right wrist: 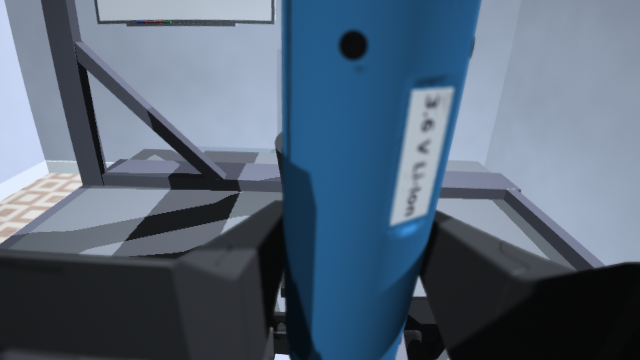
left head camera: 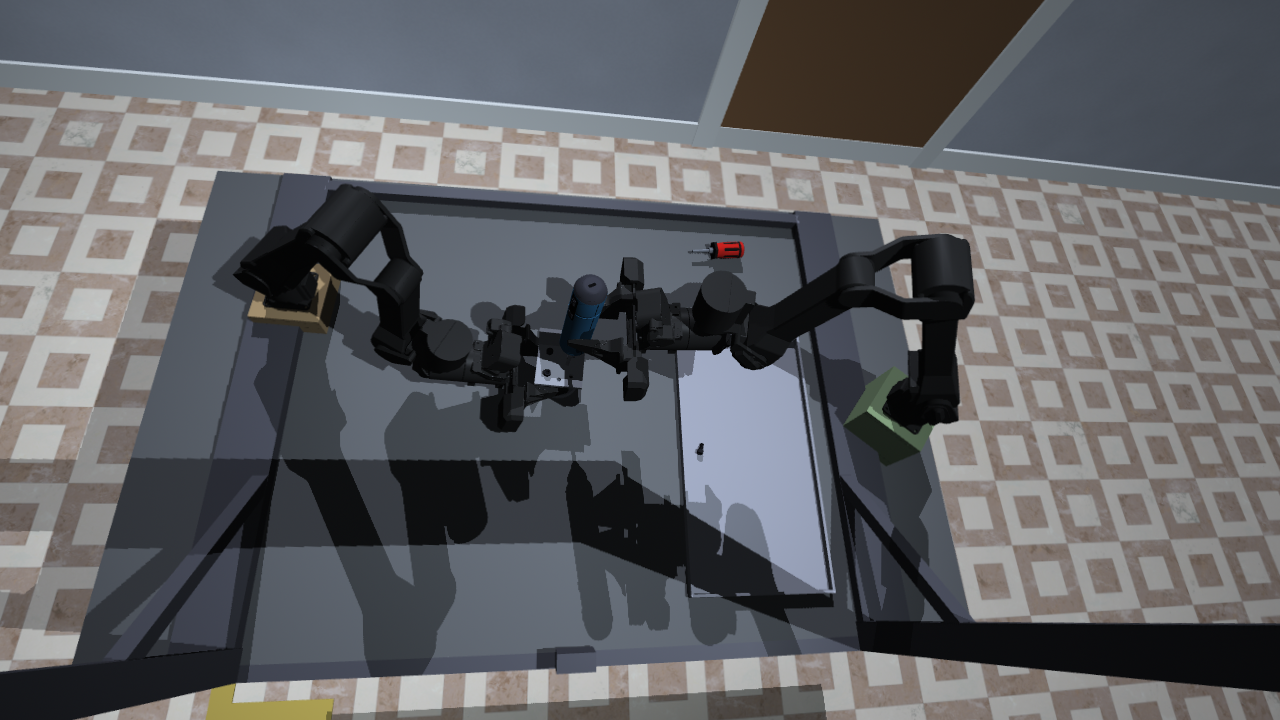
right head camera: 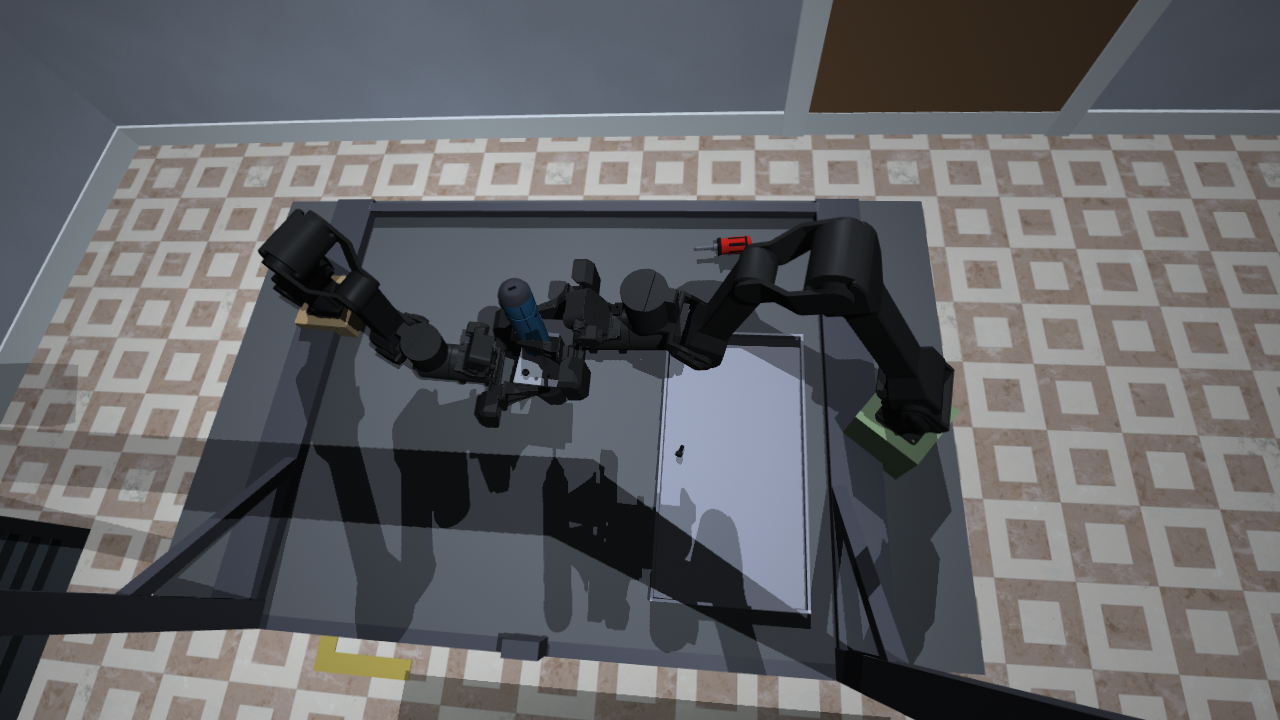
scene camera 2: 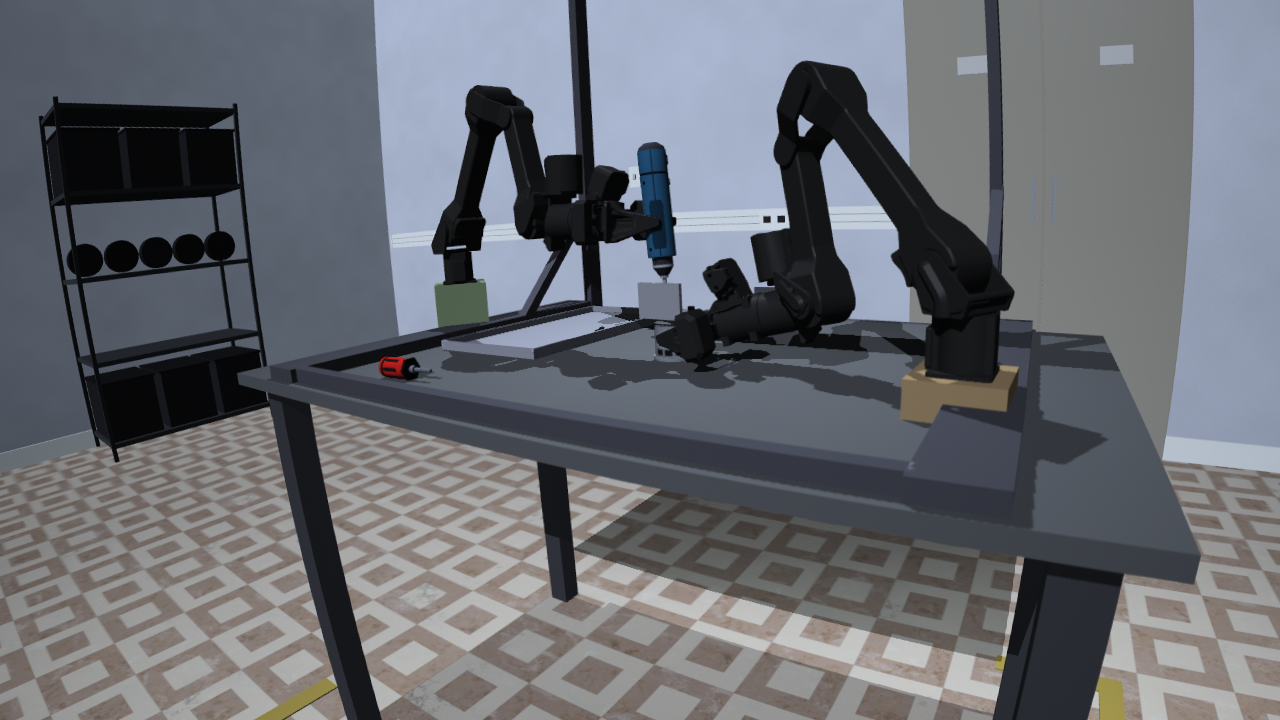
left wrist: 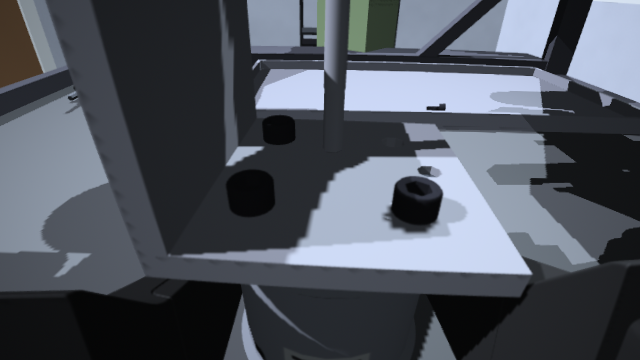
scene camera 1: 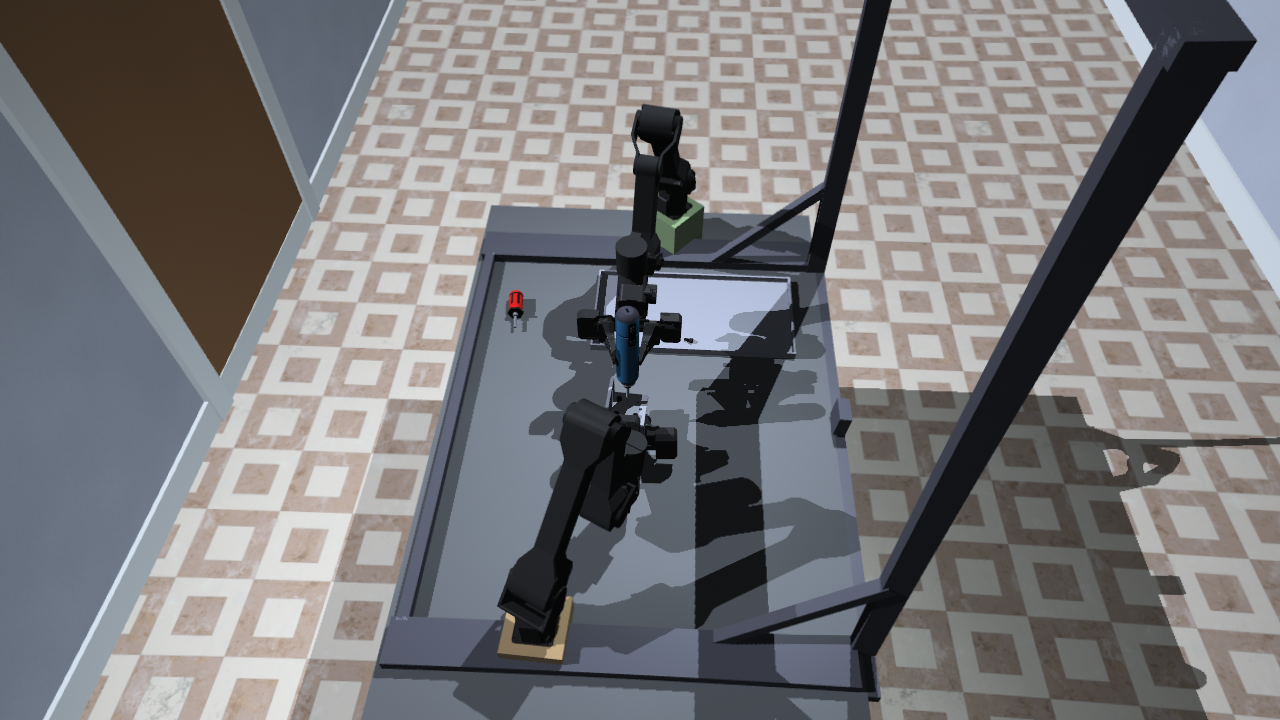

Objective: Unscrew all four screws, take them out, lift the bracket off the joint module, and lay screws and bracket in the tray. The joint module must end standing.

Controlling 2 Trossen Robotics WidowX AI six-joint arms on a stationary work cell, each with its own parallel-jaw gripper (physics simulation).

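Note:
The joint module (left wrist: 330, 325) (scene camera 2: 664, 349) stands upright, with the grey L-shaped bracket (left wrist: 370, 245) (scene camera 2: 659, 300) on top. My left gripper (left wrist: 325, 310) is shut on the module below the bracket. Three black screws (left wrist: 278, 130) (left wrist: 250, 193) (left wrist: 417, 200) sit in the bracket plate; an open hole (left wrist: 429, 171) shows near its right edge. My right gripper (left head camera: 595, 326) (right wrist: 348, 215) is shut on the blue electric screwdriver (scene camera 1: 626, 349) (scene camera 2: 656, 192), held bit down. Its bit (left wrist: 336, 75) ends at the plate among the screws; contact is unclear. One screw (left head camera: 699, 448) (left wrist: 436, 107) lies in the tray (left head camera: 769, 411).
A red screwdriver (left head camera: 729, 249) (right head camera: 734, 244) (scene camera 1: 515, 302) (scene camera 2: 396, 367) lies near the table's far edge in the head views. The tray is right of the module there, partly beneath the right arm. Dark frame posts (scene camera 1: 1029, 331) rise at the table's edge.

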